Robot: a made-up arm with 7 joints.
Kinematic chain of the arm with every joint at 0, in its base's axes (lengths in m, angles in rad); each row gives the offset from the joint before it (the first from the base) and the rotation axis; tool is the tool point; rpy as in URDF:
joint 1: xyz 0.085 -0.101 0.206 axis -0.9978 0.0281 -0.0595
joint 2: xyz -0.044 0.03 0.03 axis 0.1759 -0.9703 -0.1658
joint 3: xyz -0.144 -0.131 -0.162 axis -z
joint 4: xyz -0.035 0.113 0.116 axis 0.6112 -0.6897 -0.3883
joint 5: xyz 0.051 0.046 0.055 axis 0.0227 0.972 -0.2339
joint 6: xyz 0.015 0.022 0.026 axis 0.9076 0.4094 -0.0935
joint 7: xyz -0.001 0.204 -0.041 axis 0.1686 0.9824 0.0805
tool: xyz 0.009 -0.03 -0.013 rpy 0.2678 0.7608 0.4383
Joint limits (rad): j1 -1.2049..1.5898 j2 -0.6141..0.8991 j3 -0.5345..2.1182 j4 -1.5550..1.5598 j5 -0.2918..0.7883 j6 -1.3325..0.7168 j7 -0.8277..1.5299
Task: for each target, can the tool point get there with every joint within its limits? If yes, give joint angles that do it. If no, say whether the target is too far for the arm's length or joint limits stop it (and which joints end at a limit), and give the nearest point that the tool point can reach.
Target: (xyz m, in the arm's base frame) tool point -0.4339 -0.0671 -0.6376
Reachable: no: too far | nearest point -0.1956 -0.0837 -0.2083 | short by 0.491 m
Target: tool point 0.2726 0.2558 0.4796
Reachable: no: joint limits stop it (at a limit: joint 1, joint 3, joint 5, joint 6, joint 7) | nearest point 0.2015 0.1367 0.4262 | short by 0.149 m
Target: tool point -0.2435 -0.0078 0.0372
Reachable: yes | joints -0.4825 0.1848 -0.2025 -1.2198 0.6121 -0.9783 0.4454
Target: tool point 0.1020 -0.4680 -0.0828
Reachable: no: joint limits stop it (at a limit: joint 3, joint 5, joint 6, joint 7) | nearest point 0.0963 -0.4170 -0.0429 | short by 0.065 m
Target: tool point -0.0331 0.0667 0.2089
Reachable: yes | joints -0.0655 -0.0132 0.0240 0.6036 0.4528 -0.7995 0.5745
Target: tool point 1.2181 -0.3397 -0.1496
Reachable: no: too far | nearest point 0.3416 -0.1992 0.0351 | short by 0.907 m
